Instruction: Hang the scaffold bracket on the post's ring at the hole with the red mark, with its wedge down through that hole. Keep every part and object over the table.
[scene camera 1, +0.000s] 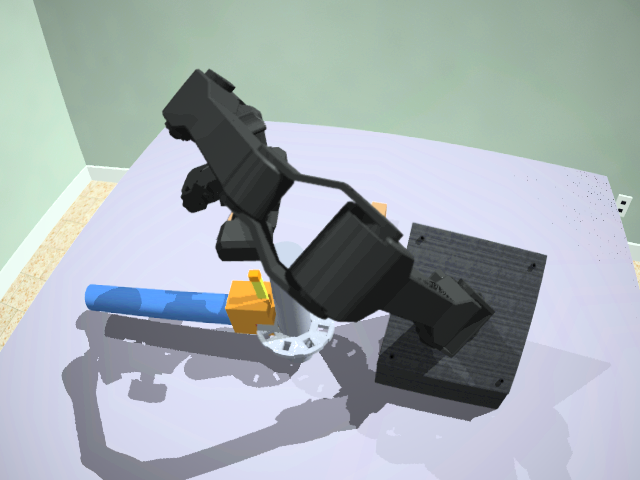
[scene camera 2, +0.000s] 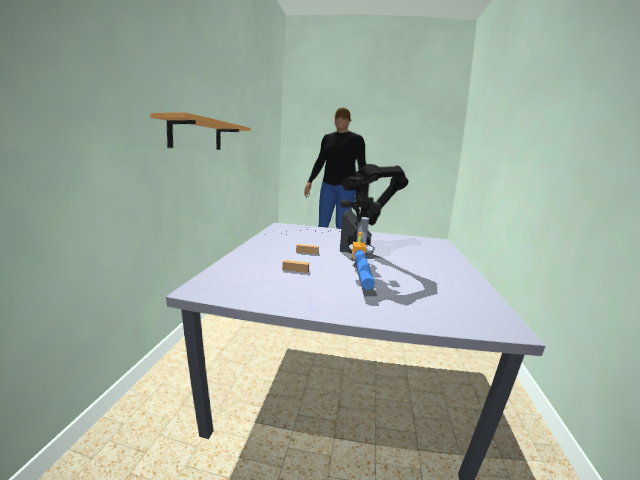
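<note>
The scaffold bracket has a blue tube (scene camera 1: 156, 301) (scene camera 2: 365, 274) and an orange head (scene camera 1: 249, 307) (scene camera 2: 358, 249). Its head rests against the grey post (scene camera 1: 290, 307) (scene camera 2: 364, 225) at the ring (scene camera 1: 296, 342). A yellow-green wedge (scene camera 1: 259, 285) (scene camera 2: 359, 236) stands up out of the head. The tube lies out along the table (scene camera 1: 461, 181) (scene camera 2: 270, 286). My gripper (scene camera 1: 234, 245) (scene camera 2: 365, 214) is shut and empty. It hangs just above and behind the post's top, clear of the bracket. My arm hides the post's top.
The arm's black base plate (scene camera 1: 475, 305) lies to the right of the post. Two wooden blocks (scene camera 2: 308, 249) (scene camera 2: 295, 266) lie on the table's left part; one block's end (scene camera 1: 380, 207) peeks from behind the arm. A person (scene camera 2: 339, 162) stands behind the table. A wall shelf (scene camera 2: 199, 120) hangs at the left.
</note>
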